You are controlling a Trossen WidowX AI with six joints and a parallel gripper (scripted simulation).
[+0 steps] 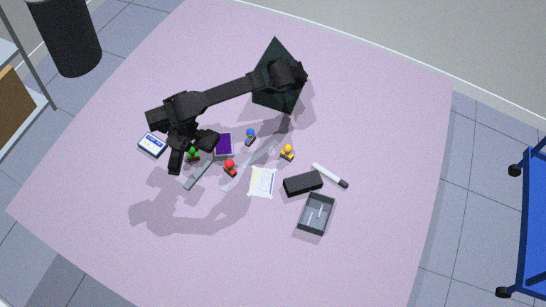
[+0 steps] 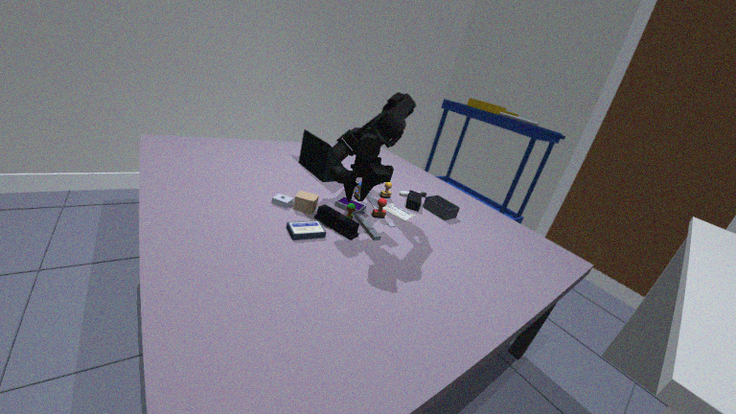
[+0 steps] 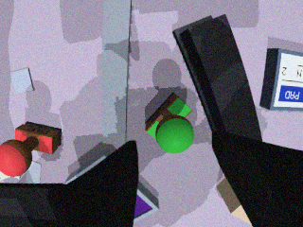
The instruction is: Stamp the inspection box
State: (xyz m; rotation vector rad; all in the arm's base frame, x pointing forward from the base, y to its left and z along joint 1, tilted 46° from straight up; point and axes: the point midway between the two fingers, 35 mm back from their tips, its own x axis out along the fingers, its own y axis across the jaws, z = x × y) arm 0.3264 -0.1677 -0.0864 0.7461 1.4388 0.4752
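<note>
The green-knobbed stamp lies 10 mm behind my gripper tip and 60 mm below it. Also, from my gripper tip: purple ink pad 80 mm behind, 70 mm to the left, 70 mm below; long black block 60 mm to the right, 60 mm below; grey bar 40 mm ahead, 30 mm to the left, 70 mm below.
</note>
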